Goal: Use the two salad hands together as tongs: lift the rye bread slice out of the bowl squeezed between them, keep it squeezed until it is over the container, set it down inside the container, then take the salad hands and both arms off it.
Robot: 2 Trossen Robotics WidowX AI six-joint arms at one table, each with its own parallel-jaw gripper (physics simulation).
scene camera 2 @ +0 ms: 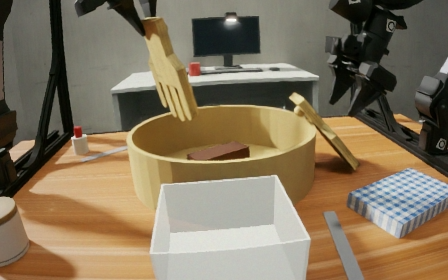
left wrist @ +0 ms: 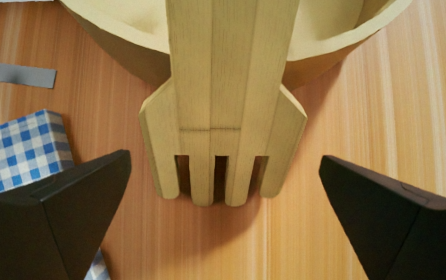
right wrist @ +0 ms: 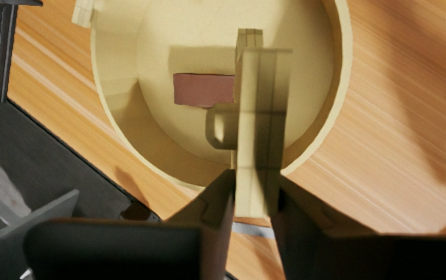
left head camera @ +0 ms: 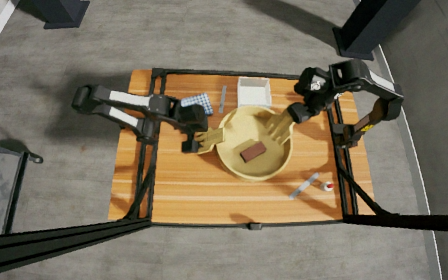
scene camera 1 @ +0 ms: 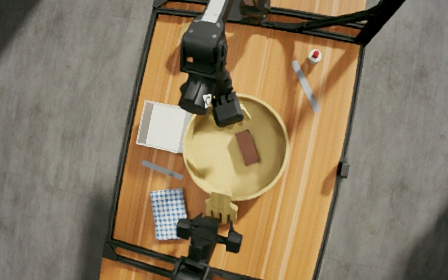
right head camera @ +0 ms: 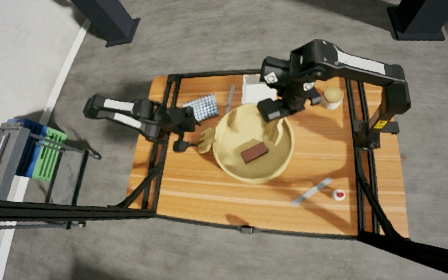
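Where they show: left gripper, fingertip midpoint: (scene camera 2: pixel 339 110) (left wrist: pixel 227 161) (left head camera: pixel 202 135) (scene camera 1: pixel 216 217) (right head camera: pixel 199 135); right gripper, fingertip midpoint: (scene camera 2: pixel 149 33) (right wrist: pixel 250 178) (scene camera 1: pixel 227 102) (right head camera: pixel 281 117); left arm's base, link origin: (scene camera 2: pixel 433 149) (left head camera: pixel 149 137) (scene camera 1: pixel 202 277) (right head camera: pixel 160 138); right arm's base, link origin: (scene camera 2: pixel 1 183) (left head camera: pixel 341 142) (scene camera 1: pixel 257 14) (right head camera: pixel 363 143).
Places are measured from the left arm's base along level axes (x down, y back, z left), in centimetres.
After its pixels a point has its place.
The brown rye bread slice (left head camera: pixel 253 151) @[z -5.8, x -1.9, y -46.2 cm] (scene camera 1: pixel 246 147) @[z -5.5, x -1.9, y -46.5 cm] (scene camera 2: pixel 220 150) @[z -5.5, x -1.9, y -46.1 cm] (right wrist: pixel 202 90) @[z -5.9, x -1.9, y -45.8 cm] lies on the floor of the round wooden bowl (left head camera: pixel 231 150) @[z -4.7, x 1.1, y -36.9 cm] (scene camera 2: pixel 165 182) @[z 11.3, x -4.0, y -54.9 cm]. One salad hand (scene camera 1: pixel 221 205) @[z -2.1, x -7.2, y -27.6 cm] (scene camera 2: pixel 330 132) @[z 2.6, x -6.5, y -27.7 cm] (left wrist: pixel 225 100) @[z -1.7, x -7.2, y -27.5 cm] leans outside against the bowl's rim, its tines down on the table. My left gripper (scene camera 2: pixel 344 106) @[z -1.7, x -9.3, y -24.1 cm] (left wrist: pixel 227 161) @[z -1.7, x -9.3, y -24.1 cm] is open and empty, above and outside that salad hand. My right gripper (scene camera 2: pixel 148 21) @[z -0.4, x -24.4, y -56.9 cm] (right wrist: pixel 250 178) @[z -0.4, x -24.4, y -56.9 cm] is shut on the other salad hand (scene camera 2: pixel 172 75) @[z 3.3, x -17.6, y -53.2 cm] (right wrist: pixel 262 125) @[z 2.7, x -26.7, y -55.8 cm], which hangs tines down over the bowl's edge, apart from the bread. The white container (scene camera 1: pixel 145 123) @[z 29.7, x -2.0, y -47.5 cm] (scene camera 2: pixel 200 200) @[z 15.6, x -3.2, y -50.2 cm] holds no bread.
A blue checked block (scene camera 1: pixel 169 214) @[z 15.5, x -0.5, y -18.9 cm] (scene camera 2: pixel 400 205) @[z 19.3, x -0.4, y -22.3 cm] and a grey strip (left head camera: pixel 222 99) @[z 21.6, x 1.7, y -32.7 cm] (scene camera 2: pixel 342 245) @[z 22.8, x 1.8, y -33.0 cm] lie beside the container. A lidded jar (right head camera: pixel 332 97) @[z 18.2, x -4.9, y -78.9 cm] stands at the back right. Another grey strip (left head camera: pixel 304 186) @[z -20.8, x 1.7, y -70.0 cm] and a small red-topped bottle (left head camera: pixel 327 186) @[z -21.5, x -2.9, y -78.8 cm] are at the front right.
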